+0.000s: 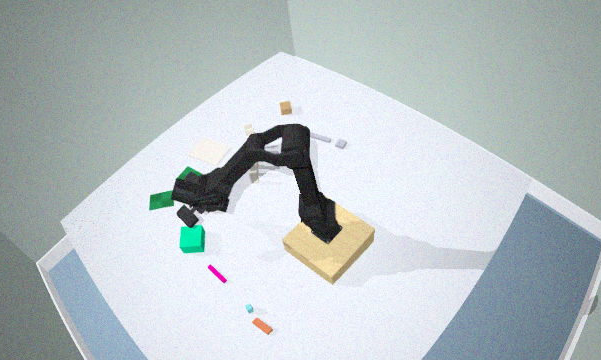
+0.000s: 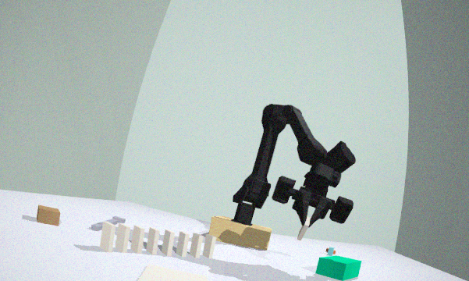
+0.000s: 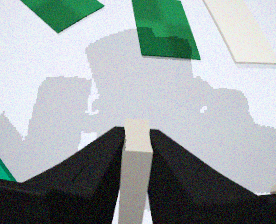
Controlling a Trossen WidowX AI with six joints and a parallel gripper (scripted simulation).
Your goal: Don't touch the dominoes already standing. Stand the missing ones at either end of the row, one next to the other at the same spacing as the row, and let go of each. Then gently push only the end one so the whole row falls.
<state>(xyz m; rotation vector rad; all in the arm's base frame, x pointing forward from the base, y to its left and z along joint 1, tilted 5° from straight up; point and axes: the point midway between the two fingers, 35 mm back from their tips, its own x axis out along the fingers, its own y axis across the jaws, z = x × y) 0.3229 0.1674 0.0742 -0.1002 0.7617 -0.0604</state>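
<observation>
The green block lies 100 mm to the left of my gripper tip, 90 mm below it and 30 mm behind it. From my gripper tip the other things lie so: magenta stick: 180 mm behind, 120 mm to the left, 100 mm below; cream flat tile: 240 mm ahead, 180 mm to the right, 110 mm below; cyan cube: 330 mm behind, 140 mm to the left, 100 mm below.
</observation>
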